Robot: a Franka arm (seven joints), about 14 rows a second.
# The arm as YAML. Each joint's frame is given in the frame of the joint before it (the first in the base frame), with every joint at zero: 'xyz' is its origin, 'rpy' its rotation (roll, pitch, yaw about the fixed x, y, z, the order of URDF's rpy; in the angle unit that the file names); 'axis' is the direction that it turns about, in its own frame. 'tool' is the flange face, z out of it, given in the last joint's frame.
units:
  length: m
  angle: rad
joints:
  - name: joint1
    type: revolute
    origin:
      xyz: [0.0, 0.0, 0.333]
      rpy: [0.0, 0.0, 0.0]
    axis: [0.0, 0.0, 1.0]
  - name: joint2
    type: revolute
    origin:
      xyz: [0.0, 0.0, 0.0]
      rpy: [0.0, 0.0, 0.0]
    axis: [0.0, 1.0, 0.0]
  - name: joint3
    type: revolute
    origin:
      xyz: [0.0, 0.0, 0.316]
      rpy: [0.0, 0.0, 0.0]
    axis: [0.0, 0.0, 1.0]
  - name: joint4
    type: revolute
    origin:
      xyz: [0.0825, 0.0, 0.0]
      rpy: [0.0, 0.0, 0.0]
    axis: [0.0, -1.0, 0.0]
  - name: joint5
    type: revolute
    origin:
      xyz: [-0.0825, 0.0, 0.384]
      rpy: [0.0, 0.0, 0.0]
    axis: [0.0, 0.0, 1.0]
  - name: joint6
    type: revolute
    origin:
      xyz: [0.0, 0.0, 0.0]
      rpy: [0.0, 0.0, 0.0]
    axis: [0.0, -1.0, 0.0]
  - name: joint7
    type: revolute
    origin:
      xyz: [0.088, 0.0, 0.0]
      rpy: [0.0, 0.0, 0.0]
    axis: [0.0, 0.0, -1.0]
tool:
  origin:
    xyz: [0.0, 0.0, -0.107]
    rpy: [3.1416, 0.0, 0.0]
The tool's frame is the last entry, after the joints.
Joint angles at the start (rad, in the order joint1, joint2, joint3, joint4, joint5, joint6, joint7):
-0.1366, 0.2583, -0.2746, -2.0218, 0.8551, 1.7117, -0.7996
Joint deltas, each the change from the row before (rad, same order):
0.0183, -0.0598, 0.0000, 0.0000, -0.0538, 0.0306, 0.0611
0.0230, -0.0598, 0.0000, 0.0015, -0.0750, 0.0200, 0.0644
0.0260, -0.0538, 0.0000, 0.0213, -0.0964, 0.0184, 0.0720
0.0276, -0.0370, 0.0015, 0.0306, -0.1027, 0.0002, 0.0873
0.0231, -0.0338, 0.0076, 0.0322, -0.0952, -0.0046, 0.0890
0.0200, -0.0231, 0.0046, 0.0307, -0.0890, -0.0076, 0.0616
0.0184, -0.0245, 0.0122, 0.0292, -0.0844, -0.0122, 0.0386
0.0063, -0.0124, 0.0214, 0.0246, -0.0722, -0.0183, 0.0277
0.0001, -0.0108, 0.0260, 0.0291, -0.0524, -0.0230, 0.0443
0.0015, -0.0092, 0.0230, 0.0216, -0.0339, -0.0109, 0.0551
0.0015, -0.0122, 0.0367, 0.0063, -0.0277, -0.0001, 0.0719
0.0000, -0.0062, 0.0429, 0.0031, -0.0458, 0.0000, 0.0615
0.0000, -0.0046, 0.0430, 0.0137, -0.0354, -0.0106, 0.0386
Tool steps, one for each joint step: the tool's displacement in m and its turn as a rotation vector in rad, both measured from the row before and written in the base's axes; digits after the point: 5 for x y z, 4 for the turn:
0.00167, 0.00377, 0.02987, -0.0673, -0.0101, -0.0052
-0.00075, 0.00633, 0.02967, -0.0763, -0.0023, 0.0094
0.00194, 0.00526, 0.03429, -0.0996, -0.0095, 0.0115
0.00221, 0.00733, 0.02925, -0.0990, 0.0126, 0.0039
0.00149, 0.00857, 0.02904, -0.0932, 0.0071, -0.0076
0.00071, 0.00567, 0.02332, -0.0873, 0.0003, 0.0013
-0.00039, 0.00922, 0.02375, -0.0823, -0.0104, 0.0221
-0.00022, 0.00889, 0.01546, -0.0699, 0.0020, 0.0228
-0.00023, 0.00960, 0.01704, -0.0529, -0.0001, -0.0028
0.00020, 0.01008, 0.01400, -0.0367, -0.0073, -0.0229
-0.00025, 0.01820, 0.00945, -0.0309, -0.0078, -0.0292
0.00028, 0.01929, 0.00474, -0.0489, -0.0017, -0.0122
-0.00033, 0.02037, 0.00819, -0.0387, -0.0056, 0.0088

